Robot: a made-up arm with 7 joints. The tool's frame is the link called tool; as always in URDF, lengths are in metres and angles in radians. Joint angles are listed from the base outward.
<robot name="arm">
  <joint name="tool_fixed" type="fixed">
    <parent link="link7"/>
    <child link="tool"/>
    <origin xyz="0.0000 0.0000 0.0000"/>
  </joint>
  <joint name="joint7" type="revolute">
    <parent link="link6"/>
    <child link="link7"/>
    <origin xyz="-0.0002 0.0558 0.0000" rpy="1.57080 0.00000 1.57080"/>
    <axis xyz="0 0 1"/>
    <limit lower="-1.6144" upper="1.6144"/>
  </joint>
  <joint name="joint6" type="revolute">
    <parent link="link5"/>
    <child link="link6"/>
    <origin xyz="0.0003 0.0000 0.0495" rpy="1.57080 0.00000 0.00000"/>
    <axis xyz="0 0 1"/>
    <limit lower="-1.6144" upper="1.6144"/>
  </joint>
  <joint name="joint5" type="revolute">
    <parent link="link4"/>
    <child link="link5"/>
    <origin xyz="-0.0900 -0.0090 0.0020" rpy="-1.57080 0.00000 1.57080"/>
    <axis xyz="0 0 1"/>
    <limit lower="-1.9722" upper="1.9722"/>
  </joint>
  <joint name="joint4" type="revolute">
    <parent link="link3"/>
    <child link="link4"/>
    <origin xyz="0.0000 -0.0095 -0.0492" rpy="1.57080 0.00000 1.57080"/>
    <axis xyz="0 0 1"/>
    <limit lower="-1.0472" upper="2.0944"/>
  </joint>
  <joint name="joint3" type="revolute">
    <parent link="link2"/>
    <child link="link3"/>
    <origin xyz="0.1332 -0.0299 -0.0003" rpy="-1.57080 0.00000 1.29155"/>
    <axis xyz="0 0 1"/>
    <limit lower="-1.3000" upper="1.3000"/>
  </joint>
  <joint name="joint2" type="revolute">
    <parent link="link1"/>
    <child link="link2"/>
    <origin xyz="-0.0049 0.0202 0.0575" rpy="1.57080 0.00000 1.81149"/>
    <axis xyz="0 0 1"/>
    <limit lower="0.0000" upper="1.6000"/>
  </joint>
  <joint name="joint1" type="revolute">
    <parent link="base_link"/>
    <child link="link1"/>
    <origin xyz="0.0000 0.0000 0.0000" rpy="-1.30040 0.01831 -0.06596"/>
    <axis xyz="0 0 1"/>
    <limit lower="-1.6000" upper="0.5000"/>
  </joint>
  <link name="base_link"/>
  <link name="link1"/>
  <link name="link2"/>
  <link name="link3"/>
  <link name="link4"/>
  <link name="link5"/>
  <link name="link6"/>
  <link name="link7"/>
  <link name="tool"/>
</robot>
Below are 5 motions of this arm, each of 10 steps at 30 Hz.
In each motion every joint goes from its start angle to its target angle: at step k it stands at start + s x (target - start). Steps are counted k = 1, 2, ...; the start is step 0. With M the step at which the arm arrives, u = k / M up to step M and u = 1 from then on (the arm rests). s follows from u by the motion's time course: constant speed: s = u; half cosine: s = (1 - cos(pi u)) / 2; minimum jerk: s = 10 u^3 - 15 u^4 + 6 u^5.
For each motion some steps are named. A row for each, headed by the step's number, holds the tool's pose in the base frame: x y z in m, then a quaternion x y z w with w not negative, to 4 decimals.
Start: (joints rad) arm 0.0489 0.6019 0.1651 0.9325 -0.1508 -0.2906 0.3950
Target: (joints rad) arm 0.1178 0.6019 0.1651 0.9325 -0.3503 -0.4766 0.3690
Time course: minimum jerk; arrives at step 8
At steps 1, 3, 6, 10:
1: 0.0411 0.2809 -0.2870 0.2944 0.3412 0.3507 0.8209
3: 0.0367 0.2816 -0.2852 0.2770 0.3254 0.3612 0.8288
6: 0.0258 0.2837 -0.2799 0.2390 0.2844 0.3889 0.8431
10: 0.0239 0.2841 -0.2789 0.2332 0.2771 0.3938 0.8448

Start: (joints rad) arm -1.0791 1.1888 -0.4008 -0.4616 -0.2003 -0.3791 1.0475
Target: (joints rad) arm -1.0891 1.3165 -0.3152 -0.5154 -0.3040 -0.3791 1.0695
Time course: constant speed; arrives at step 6
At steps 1, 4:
1: 0.2018 0.0688 0.0661 0.0746 -0.7023 0.0505 0.7061
4: 0.1930 0.0738 0.0775 0.0724 -0.7123 0.0555 0.6959

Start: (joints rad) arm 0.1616 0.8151 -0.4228 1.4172 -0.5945 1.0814 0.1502
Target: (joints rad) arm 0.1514 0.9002 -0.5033 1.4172 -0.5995 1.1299 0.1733
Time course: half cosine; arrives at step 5
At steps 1, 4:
1: -0.1348 0.3139 -0.2189 0.1641 0.9110 0.3661 0.0954
4: -0.1272 0.3300 -0.2003 0.2044 0.8993 0.3815 0.0631

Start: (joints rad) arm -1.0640 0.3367 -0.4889 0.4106 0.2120 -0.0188 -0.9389
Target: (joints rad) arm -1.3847 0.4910 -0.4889 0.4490 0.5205 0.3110 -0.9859
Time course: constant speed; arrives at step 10
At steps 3, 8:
3: 0.3404 0.0040 -0.0567 0.4899 0.0258 -0.5419 0.6824
8: 0.3550 0.0203 -0.0037 0.5766 0.0742 -0.4266 0.6928

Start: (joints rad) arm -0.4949 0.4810 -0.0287 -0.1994 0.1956 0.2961 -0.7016
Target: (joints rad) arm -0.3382 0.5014 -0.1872 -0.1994 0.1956 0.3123 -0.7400
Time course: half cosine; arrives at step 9
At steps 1, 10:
1: 0.2494 0.1136 -0.1051 0.3290 0.0326 -0.3328 0.8832
10: 0.2229 0.1009 -0.1526 0.3140 0.1337 -0.4178 0.8420

